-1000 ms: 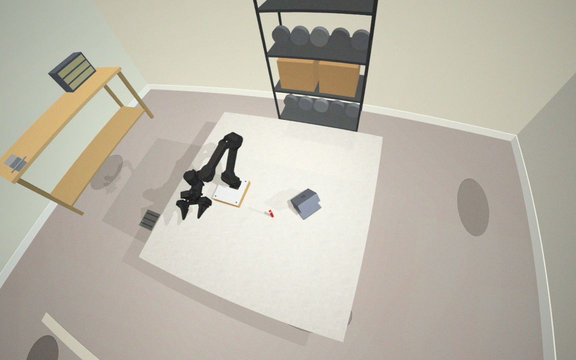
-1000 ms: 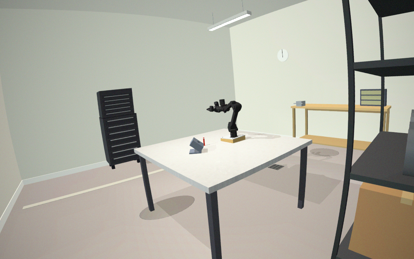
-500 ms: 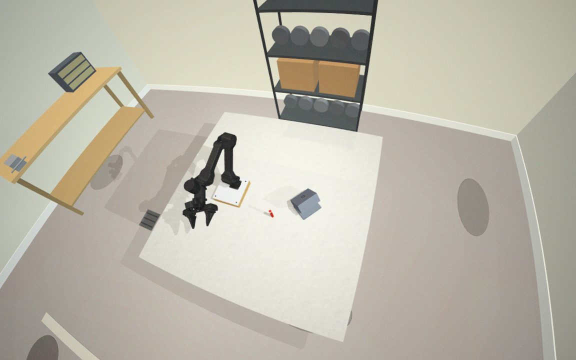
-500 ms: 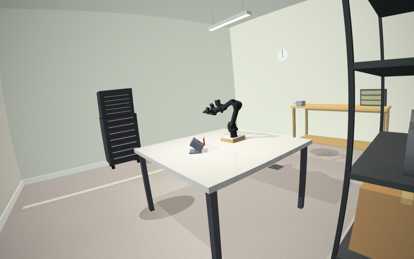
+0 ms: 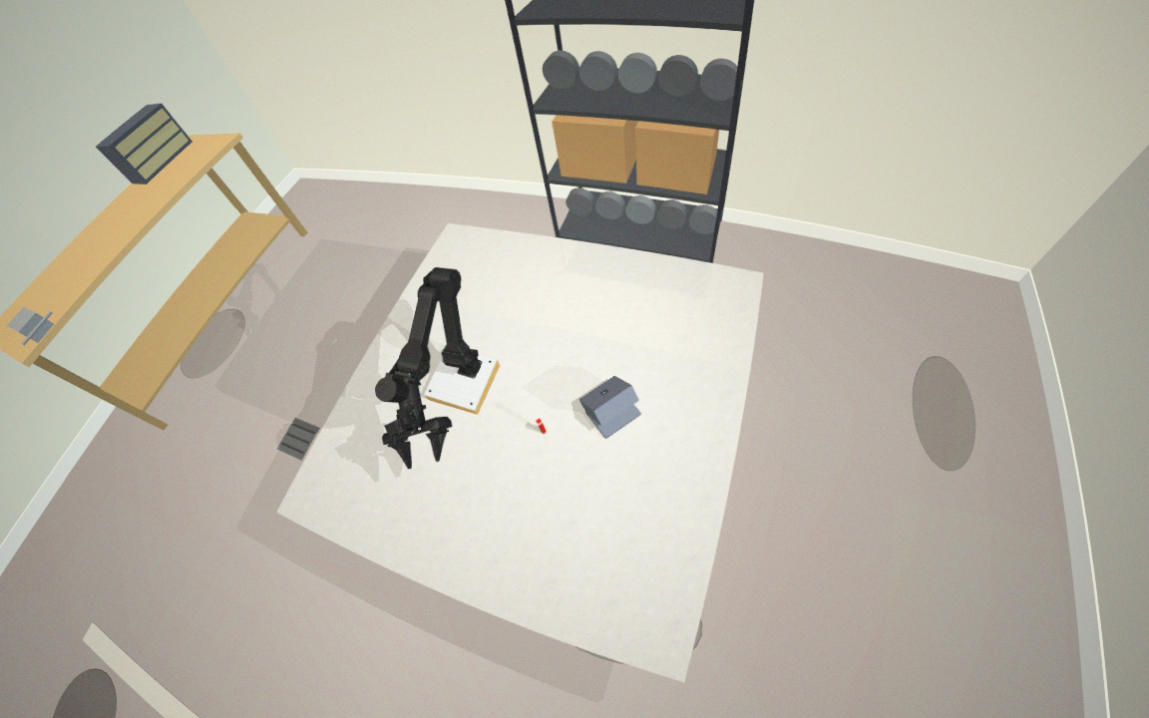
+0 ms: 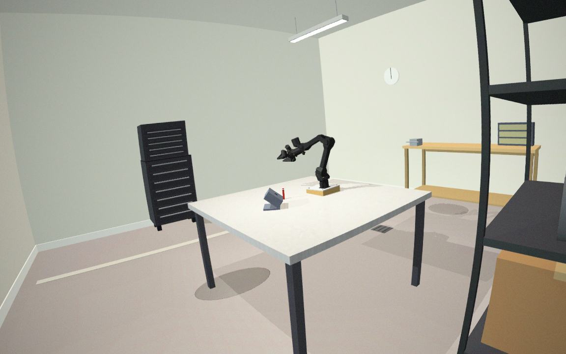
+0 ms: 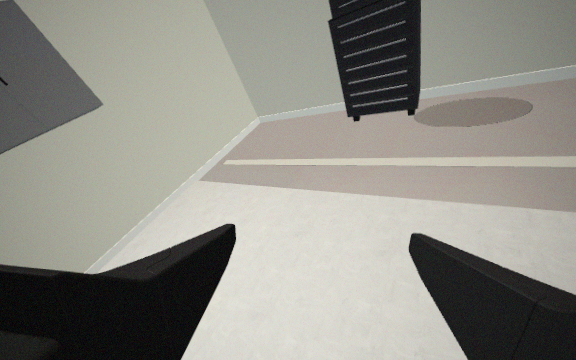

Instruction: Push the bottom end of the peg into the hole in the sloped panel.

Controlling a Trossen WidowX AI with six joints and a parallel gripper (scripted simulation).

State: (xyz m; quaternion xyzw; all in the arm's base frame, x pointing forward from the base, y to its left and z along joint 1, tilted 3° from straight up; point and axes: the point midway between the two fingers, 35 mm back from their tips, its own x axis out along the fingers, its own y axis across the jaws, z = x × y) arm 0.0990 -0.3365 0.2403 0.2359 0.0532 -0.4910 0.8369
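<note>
Right now my gripper tip is 25 cm to the right of the red square peg, 19 cm above it and 17 cm short of it. From my gripper tip the other things lie so: grey sloped panel: 38 cm to the left, 34 cm ahead, 19 cm below.
</note>
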